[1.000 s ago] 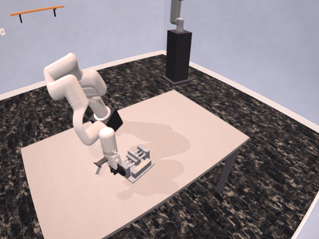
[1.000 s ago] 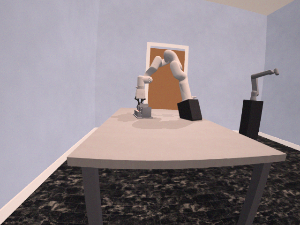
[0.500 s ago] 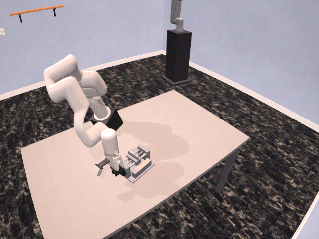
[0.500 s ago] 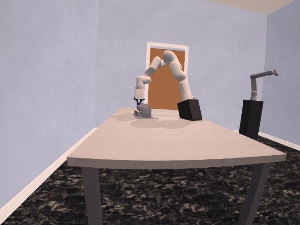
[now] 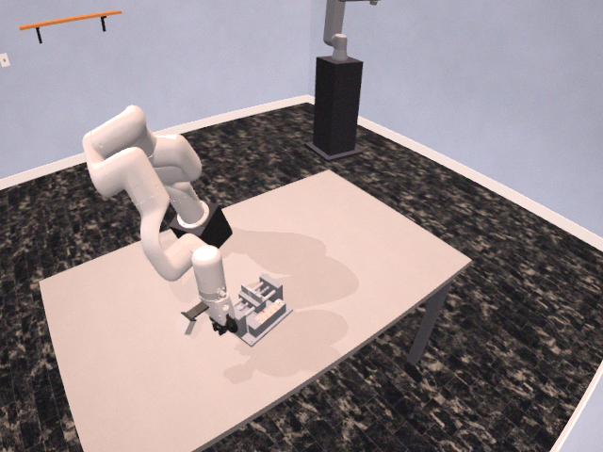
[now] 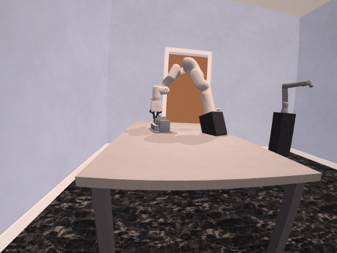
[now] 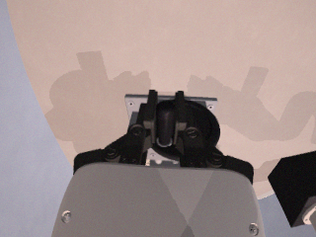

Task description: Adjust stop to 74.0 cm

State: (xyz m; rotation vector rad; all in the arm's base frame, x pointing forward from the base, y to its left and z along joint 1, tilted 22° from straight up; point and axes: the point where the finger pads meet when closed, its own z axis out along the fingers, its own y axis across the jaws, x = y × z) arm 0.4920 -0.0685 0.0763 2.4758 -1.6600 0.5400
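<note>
The handwheel knob is 10 mm to the left of my hand. Also, from my hand: sliding stop block: 140 mm to the left, 60 mm behind, 10 mm below; black handwheel: 20 mm to the left, 10 mm below, 10 mm behind.
</note>
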